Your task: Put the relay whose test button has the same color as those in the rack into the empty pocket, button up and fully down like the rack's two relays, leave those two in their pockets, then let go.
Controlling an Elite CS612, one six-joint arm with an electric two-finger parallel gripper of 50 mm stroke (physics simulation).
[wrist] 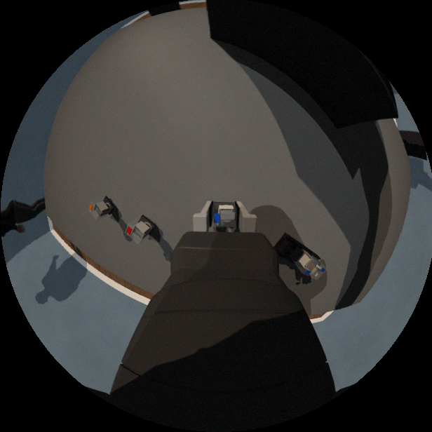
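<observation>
A relay with a blue test button (226,216) is between the two fingers of my gripper (223,208), which is shut on it; the finger pads touch its left and right sides. The button faces up toward the camera, at the relay's left. The black rack (284,244) is at the lower right. Two relays with blue buttons (305,260) (316,271) sit side by side at its lower right end. The rack's dark upper left part holds no relay; its pocket is too dark to make out in detail.
A relay with a red button (142,229) stands left of the gripper. A relay with an orange button (102,208) stands farther left. A large black shape (310,65) covers the upper right of the view. The table's edge (107,281) runs along the lower left.
</observation>
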